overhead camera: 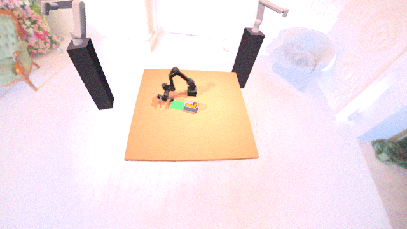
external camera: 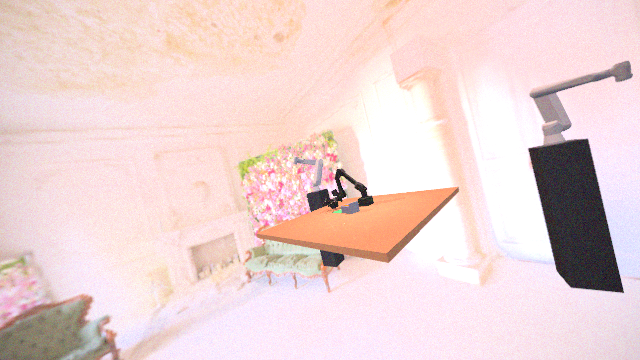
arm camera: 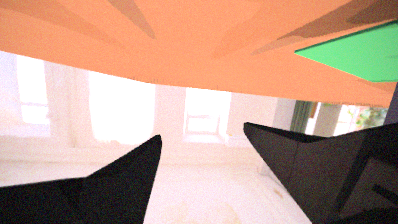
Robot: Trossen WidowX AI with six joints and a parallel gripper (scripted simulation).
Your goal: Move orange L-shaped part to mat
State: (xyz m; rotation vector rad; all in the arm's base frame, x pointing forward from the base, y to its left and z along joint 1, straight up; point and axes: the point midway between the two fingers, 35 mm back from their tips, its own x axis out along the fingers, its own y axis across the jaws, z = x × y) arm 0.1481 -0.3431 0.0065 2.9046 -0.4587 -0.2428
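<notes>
The orange L-shaped part lies 30 cm to the left of my gripper tip, 6 cm ahead of it and 3 cm below it. The rest, counted from my gripper tip: green mat 16 cm to the left, 9 cm below, 2 cm behind.
</notes>
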